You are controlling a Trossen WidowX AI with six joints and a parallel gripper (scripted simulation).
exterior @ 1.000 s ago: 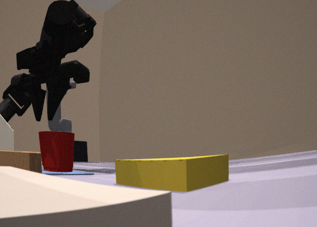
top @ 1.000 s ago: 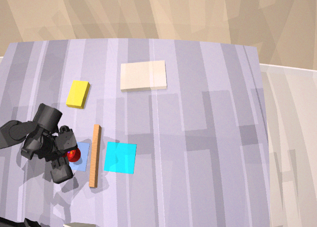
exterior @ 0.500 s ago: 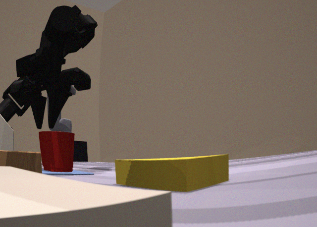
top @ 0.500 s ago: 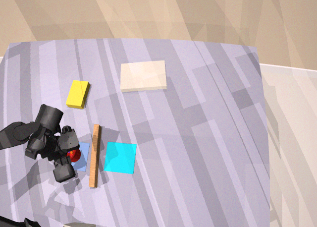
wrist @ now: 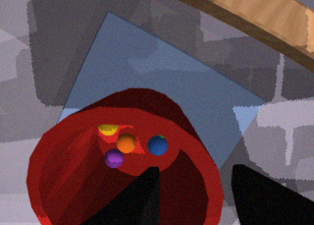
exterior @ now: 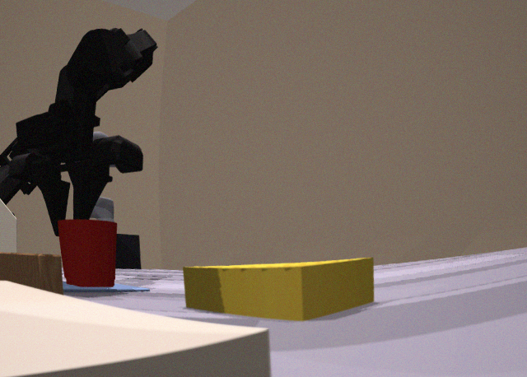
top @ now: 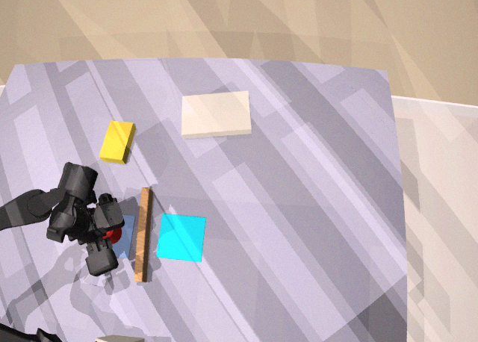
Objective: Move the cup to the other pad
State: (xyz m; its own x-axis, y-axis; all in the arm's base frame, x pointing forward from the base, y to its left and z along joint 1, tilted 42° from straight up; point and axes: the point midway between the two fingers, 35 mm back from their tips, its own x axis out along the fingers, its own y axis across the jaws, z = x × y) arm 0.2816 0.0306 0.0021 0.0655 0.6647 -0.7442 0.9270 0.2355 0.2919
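Now: the light blue pad 2 cm ahead of my gripper tip, 1 cm to the left of it and 7 cm below it. From my gripper tip the other things lie so: yellow block (27 cm ahead, 1 cm to the left, 4 cm below); then wooden block (2 cm ahead, 8 cm to the right, 5 cm below); then cyan pad (1 cm ahead, 17 cm to the right, 7 cm below).
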